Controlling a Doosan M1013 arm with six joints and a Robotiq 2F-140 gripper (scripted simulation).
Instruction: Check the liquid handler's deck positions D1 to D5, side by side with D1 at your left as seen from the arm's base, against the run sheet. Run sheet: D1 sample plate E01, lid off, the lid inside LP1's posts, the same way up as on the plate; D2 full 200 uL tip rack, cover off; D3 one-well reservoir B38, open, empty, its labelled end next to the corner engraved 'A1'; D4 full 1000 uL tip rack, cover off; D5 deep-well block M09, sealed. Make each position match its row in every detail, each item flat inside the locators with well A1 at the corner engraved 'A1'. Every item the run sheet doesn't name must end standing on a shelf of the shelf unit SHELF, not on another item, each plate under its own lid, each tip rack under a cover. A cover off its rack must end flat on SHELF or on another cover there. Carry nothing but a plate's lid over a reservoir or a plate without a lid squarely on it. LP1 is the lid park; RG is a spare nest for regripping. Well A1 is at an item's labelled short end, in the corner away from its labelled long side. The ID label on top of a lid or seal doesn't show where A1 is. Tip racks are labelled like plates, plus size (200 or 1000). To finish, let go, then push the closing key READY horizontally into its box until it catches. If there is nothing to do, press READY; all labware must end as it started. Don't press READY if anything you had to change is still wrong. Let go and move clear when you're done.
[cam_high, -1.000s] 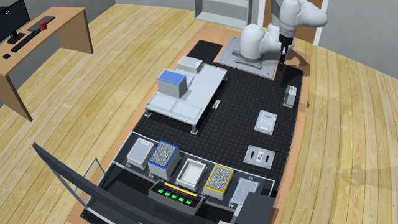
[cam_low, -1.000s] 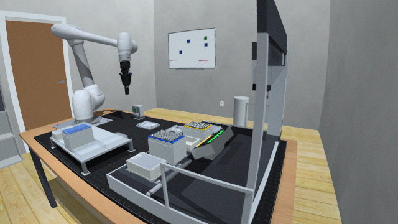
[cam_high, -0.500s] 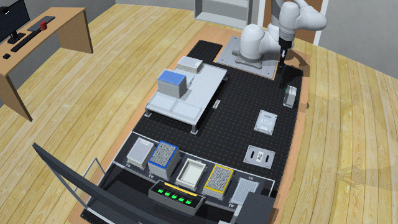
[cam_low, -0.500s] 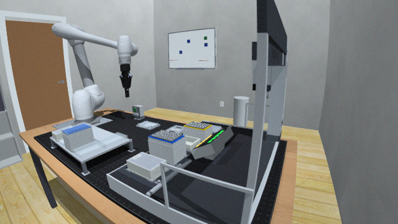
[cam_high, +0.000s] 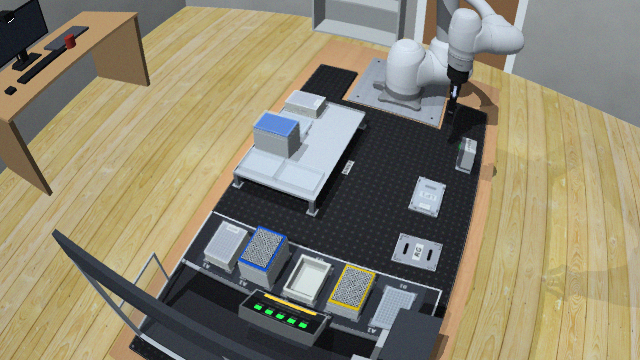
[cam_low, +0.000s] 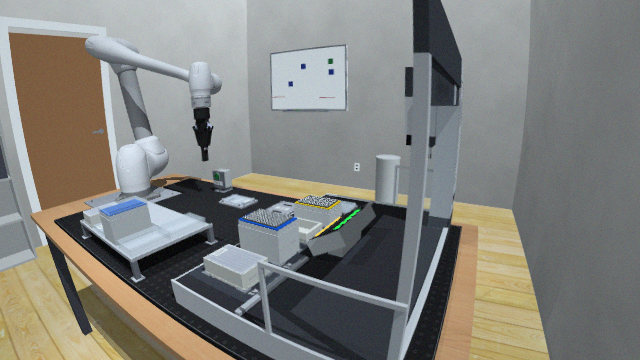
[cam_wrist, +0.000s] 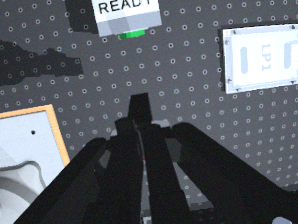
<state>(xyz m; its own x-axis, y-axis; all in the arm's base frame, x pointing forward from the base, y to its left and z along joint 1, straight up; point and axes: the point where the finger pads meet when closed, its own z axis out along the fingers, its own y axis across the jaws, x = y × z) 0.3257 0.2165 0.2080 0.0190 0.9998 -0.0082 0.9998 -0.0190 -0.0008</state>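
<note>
Now: hand 80 mm to the right of the ready box and 140 mm above it. The rest, counted from my hand: yellow-rimmed tip rack (670 mm ahead, 130 mm to the right, 100 mm below); flat lid (210 mm ahead, 10 mm to the right, 190 mm below); blue-rimmed tip rack (660 mm ahead, 380 mm to the right, 80 mm below).
</note>
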